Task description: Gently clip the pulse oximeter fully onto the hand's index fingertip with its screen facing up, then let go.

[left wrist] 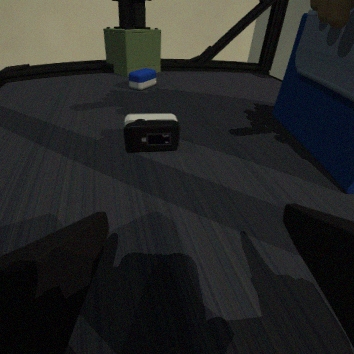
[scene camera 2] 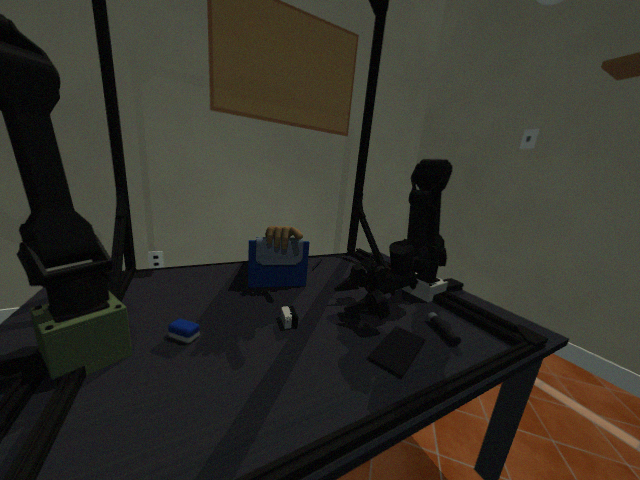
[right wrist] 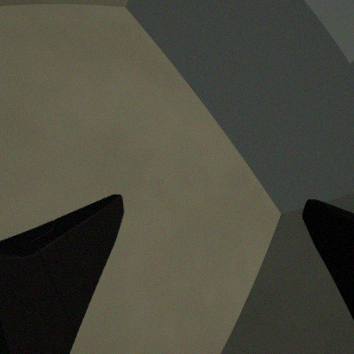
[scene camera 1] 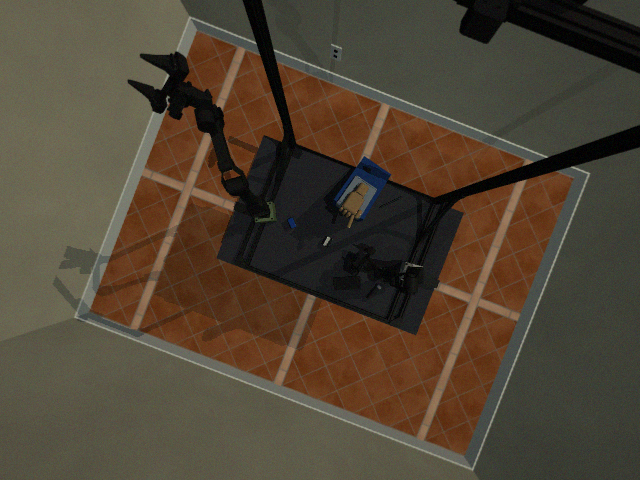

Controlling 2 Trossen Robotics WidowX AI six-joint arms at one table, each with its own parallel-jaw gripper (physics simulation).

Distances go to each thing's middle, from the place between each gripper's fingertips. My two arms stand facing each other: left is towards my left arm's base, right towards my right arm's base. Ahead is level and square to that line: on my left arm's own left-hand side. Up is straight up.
The blue wedge stand [scene camera 2: 259,275] lies 34 cm behind my left hand and 8 cm to the right of it.
The blue wedge stand is 110 mm behind my right hand, 740 mm to the left of it and 700 mm below it.
